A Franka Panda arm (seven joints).
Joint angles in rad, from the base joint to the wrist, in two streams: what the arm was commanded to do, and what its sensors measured. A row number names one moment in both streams.
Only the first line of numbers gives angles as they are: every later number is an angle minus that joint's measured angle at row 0.
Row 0, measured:
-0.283, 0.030, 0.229, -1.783, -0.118, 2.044, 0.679
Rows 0 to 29, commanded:
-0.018, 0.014, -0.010, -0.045, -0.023, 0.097, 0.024
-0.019, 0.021, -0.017, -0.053, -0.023, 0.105, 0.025
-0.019, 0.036, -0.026, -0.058, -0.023, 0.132, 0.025
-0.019, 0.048, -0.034, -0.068, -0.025, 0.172, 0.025
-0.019, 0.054, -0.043, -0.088, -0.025, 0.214, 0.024
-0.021, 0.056, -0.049, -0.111, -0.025, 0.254, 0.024
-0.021, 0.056, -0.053, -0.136, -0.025, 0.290, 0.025
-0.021, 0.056, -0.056, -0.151, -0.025, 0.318, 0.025
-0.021, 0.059, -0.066, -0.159, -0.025, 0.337, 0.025
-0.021, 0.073, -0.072, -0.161, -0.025, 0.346, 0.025
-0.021, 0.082, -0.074, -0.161, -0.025, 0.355, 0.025
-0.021, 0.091, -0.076, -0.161, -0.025, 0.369, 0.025
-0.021, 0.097, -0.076, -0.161, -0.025, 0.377, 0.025
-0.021, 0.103, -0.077, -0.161, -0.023, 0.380, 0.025
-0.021, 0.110, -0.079, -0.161, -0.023, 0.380, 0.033
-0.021, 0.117, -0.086, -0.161, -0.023, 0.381, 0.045
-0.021, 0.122, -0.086, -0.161, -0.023, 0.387, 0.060
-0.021, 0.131, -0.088, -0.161, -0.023, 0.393, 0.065
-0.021, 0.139, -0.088, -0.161, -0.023, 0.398, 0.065
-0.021, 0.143, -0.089, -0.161, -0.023, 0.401, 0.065
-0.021, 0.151, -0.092, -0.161, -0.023, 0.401, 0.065
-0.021, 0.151, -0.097, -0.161, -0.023, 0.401, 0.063
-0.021, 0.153, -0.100, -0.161, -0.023, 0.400, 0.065
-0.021, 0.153, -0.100, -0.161, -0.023, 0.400, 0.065
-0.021, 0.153, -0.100, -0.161, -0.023, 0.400, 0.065
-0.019, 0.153, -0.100, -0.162, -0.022, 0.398, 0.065
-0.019, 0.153, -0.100, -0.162, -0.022, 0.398, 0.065
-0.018, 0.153, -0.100, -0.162, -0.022, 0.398, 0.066
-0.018, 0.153, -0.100, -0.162, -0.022, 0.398, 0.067
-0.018, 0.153, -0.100, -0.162, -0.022, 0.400, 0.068
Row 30, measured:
-0.019, 0.155, -0.102, -0.154, -0.004, 0.380, 0.039
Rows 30 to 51, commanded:
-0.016, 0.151, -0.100, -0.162, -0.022, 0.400, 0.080
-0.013, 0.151, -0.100, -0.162, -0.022, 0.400, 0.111
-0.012, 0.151, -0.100, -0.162, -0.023, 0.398, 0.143
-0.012, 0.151, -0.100, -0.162, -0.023, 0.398, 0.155
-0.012, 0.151, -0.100, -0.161, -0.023, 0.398, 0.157
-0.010, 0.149, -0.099, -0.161, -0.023, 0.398, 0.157
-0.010, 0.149, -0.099, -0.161, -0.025, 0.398, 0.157
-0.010, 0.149, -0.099, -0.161, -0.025, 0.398, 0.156
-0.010, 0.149, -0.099, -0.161, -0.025, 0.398, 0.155
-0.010, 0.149, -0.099, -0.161, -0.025, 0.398, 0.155
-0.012, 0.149, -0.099, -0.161, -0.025, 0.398, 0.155
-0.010, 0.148, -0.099, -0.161, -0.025, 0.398, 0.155
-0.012, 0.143, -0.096, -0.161, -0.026, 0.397, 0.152
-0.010, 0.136, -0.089, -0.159, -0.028, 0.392, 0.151
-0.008, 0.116, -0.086, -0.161, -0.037, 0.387, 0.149
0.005, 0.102, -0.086, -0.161, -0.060, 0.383, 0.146
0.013, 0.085, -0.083, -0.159, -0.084, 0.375, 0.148
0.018, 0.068, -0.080, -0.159, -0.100, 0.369, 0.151
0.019, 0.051, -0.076, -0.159, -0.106, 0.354, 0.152
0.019, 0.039, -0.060, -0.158, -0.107, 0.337, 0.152
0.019, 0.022, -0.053, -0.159, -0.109, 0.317, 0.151
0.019, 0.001, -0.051, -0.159, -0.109, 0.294, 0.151
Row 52, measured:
0.020, 0.067, -0.071, -0.147, -0.081, 0.356, 0.128
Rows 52 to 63, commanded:
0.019, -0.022, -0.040, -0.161, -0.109, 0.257, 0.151
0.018, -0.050, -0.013, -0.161, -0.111, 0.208, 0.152
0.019, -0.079, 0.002, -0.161, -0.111, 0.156, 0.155
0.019, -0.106, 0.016, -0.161, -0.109, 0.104, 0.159
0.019, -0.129, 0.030, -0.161, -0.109, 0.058, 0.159
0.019, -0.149, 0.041, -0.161, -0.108, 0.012, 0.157
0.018, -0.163, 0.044, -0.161, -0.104, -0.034, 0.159
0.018, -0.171, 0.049, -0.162, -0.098, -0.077, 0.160
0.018, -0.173, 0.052, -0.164, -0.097, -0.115, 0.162
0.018, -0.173, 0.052, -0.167, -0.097, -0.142, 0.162
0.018, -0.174, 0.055, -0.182, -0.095, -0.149, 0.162
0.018, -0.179, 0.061, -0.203, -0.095, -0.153, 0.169
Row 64, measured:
0.027, -0.168, 0.042, -0.155, -0.085, -0.125, 0.141
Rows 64 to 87, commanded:
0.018, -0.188, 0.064, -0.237, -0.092, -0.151, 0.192
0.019, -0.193, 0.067, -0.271, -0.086, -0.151, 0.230
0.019, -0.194, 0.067, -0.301, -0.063, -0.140, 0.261
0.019, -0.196, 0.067, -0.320, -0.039, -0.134, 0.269
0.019, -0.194, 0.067, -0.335, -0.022, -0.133, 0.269
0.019, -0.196, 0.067, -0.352, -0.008, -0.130, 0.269
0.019, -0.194, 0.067, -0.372, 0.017, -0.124, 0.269
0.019, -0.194, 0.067, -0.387, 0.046, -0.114, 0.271
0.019, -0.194, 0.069, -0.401, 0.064, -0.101, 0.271
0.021, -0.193, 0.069, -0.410, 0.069, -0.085, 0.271
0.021, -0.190, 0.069, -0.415, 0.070, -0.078, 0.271
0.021, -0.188, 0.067, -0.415, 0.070, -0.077, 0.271
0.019, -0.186, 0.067, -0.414, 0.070, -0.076, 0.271
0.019, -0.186, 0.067, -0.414, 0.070, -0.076, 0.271
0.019, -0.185, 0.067, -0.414, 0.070, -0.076, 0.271
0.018, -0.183, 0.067, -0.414, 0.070, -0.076, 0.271
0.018, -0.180, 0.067, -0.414, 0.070, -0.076, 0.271
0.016, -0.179, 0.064, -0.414, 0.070, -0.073, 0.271
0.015, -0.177, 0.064, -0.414, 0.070, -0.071, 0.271
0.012, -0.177, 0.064, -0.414, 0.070, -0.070, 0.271
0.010, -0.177, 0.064, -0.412, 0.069, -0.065, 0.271
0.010, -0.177, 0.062, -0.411, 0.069, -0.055, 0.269
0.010, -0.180, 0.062, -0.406, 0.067, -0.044, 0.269
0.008, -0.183, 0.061, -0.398, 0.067, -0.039, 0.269
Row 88, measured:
0.019, -0.167, 0.056, -0.401, 0.059, -0.070, 0.256
